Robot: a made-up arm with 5 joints. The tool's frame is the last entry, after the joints.
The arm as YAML. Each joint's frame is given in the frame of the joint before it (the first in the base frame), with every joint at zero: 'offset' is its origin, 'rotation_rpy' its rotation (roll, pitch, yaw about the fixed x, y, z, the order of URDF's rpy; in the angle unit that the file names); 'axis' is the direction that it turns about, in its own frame. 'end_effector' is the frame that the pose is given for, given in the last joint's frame.
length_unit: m
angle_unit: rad
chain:
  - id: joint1
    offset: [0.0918, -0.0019, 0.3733]
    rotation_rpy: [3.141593, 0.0, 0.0]
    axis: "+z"
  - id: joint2
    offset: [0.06, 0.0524, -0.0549]
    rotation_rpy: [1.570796, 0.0, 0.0]
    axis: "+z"
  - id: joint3
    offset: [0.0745, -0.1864, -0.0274]
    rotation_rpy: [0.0, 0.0, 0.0]
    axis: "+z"
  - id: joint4
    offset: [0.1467, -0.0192, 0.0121]
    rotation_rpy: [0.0, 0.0, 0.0]
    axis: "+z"
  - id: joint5
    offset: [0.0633, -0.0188, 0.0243]
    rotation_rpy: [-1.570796, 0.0, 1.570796]
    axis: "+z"
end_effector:
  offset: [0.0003, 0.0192, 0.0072]
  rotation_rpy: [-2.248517, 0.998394, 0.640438]
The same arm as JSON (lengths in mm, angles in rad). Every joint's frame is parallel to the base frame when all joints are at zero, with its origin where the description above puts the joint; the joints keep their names.
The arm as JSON. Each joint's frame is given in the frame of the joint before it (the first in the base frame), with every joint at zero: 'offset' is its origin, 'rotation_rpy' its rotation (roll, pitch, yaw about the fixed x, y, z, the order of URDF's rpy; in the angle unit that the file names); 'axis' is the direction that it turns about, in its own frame. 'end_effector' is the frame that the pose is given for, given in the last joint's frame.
{"length_unit": "mm", "angle_unit": "rad", "chain": [
  {"id": "joint1", "offset": [91.8, -1.9, 373.3], "rotation_rpy": [0.0, 0.0, 0.0], "axis": [0.0, 0.0, -1.0]},
  {"id": "joint2", "offset": [60.0, -52.4, 54.9], "rotation_rpy": [0.0, 0.0, 0.0], "axis": [0.0, 1.0, 0.0]},
  {"id": "joint3", "offset": [74.5, -27.4, 186.4], "rotation_rpy": [0.0, 0.0, 0.0], "axis": [0.0, 1.0, 0.0]},
  {"id": "joint4", "offset": [146.7, 12.1, 19.2], "rotation_rpy": [0.0, 0.0, 0.0], "axis": [0.0, 1.0, 0.0]},
  {"id": "joint5", "offset": [63.3, 24.3, 18.8], "rotation_rpy": [0.0, 0.0, 0.0], "axis": [-1.0, 0.0, 0.0]}
], "end_effector": {"offset": [-7.2, -19.2, -0.3], "rotation_rpy": [0.1677, 0.4493, -0.3675]}}

